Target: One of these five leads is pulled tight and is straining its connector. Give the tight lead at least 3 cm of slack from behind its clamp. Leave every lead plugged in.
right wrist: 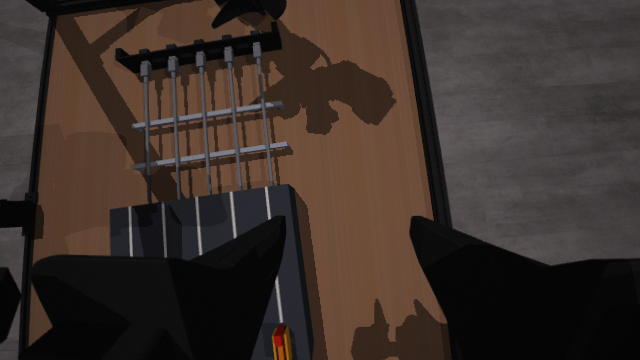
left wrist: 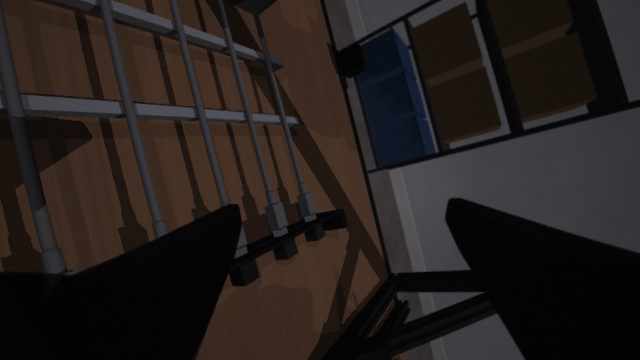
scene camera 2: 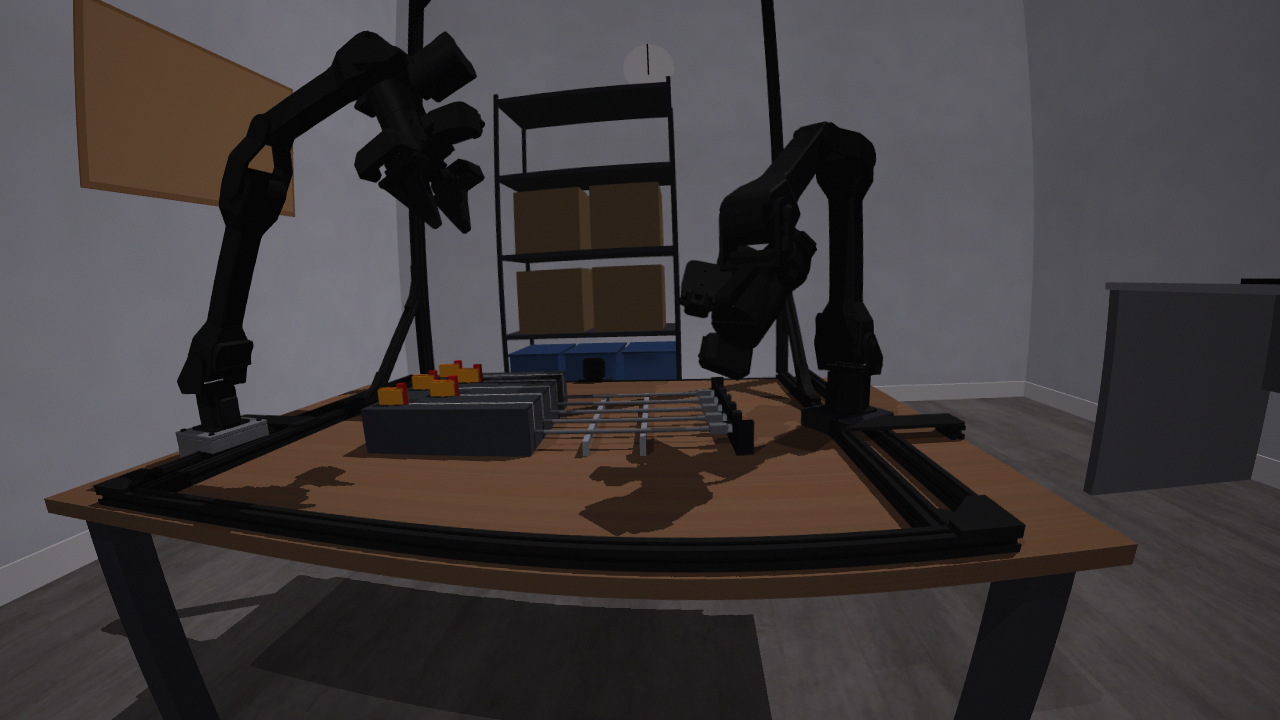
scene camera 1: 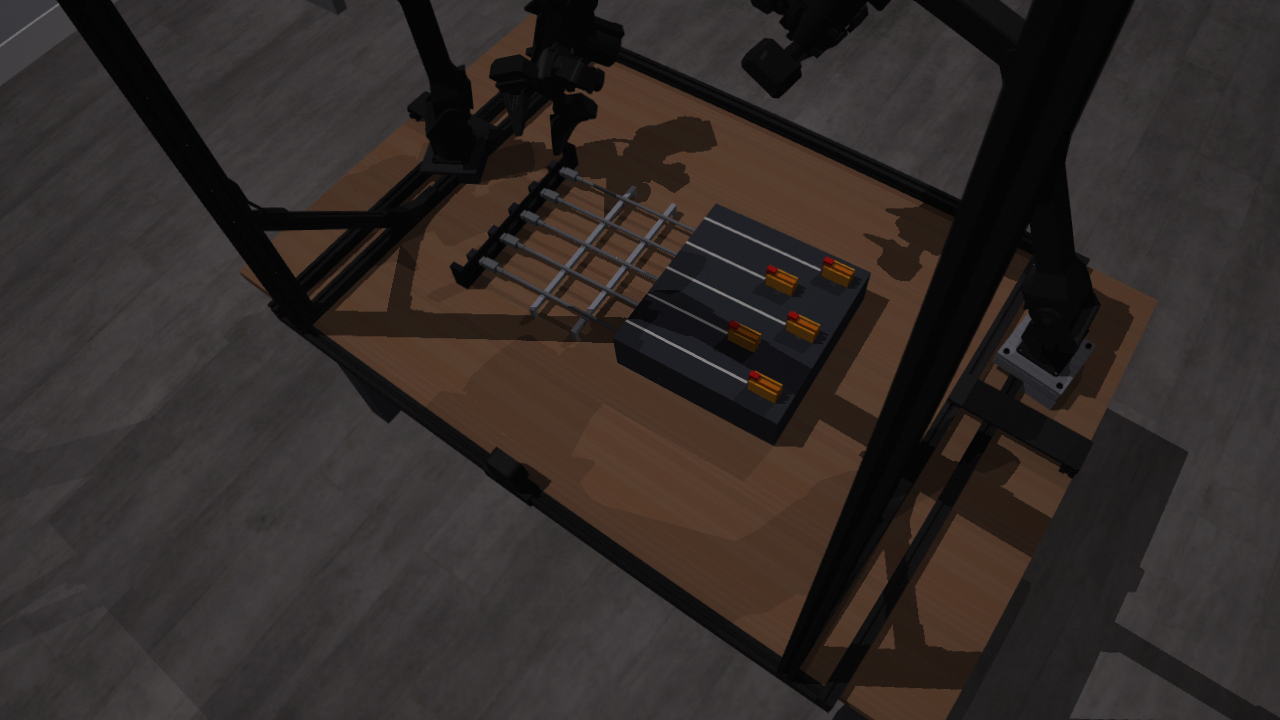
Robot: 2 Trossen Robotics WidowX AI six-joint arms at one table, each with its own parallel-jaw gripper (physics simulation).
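Places are measured from the left arm's base along level axes (x back, y right, z up), in millimetres.
Pixels of known places: left gripper, between the fingertips: (right wrist: 182, 2) (left wrist: 344, 211) (scene camera 2: 706, 329) (scene camera 1: 538, 145); right gripper, between the fingertips: (right wrist: 347, 224) (scene camera 2: 453, 229); left arm's base, origin of its link: (scene camera 2: 847, 410) (scene camera 1: 454, 149); right arm's base, origin of its link: (scene camera 2: 221, 425) (scene camera 1: 1047, 348).
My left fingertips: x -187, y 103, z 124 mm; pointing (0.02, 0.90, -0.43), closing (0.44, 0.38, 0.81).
For each thing: its top centre in the pictures, then the offset to it from my left fingertips. "pt": a spot on its surface instead. Level surfaces: height alone.
- black bar, a spot on its surface: (scene camera 2: 742, 436) (right wrist: 279, 36) pt dy -111, dx -15, dz -126 mm
- dark block, centre of its top: (scene camera 1: 744, 304) (scene camera 2: 474, 387) dy +195, dx -316, dz -85 mm
- lowest, a spot on its surface: (scene camera 1: 765, 385) pt dy +331, dx -352, dz -63 mm
- wooden table, height of its surface: dz -151 mm
Five thin grey leads, one at the far left of the right wrist view (right wrist: 146, 100) and one in the left wrist view (left wrist: 142, 160), run from grey connectors on a black bar (scene camera 2: 742, 436) (right wrist: 276, 41) to a dark block (scene camera 1: 689, 390) (scene camera 2: 447, 429). White lines cross its top to orange clamps with red tops, such as the lowest (scene camera 1: 765, 385) and one in the right wrist view (right wrist: 281, 342). I cannot tell which lead is tight. My left gripper (scene camera 1: 538, 138) (left wrist: 344, 211) is open and empty above the connector bar. My right gripper (scene camera 2: 452, 225) (right wrist: 347, 224) is open and empty, high above the table near the block.
Two silver crossbars, one of them nearer the block (right wrist: 223, 154), lie across the leads' path between bar and block. A dark frame surrounds the wooden table (scene camera 2: 787, 501). A shelf unit with boxes and blue bins stands behind the table in scene camera 2.
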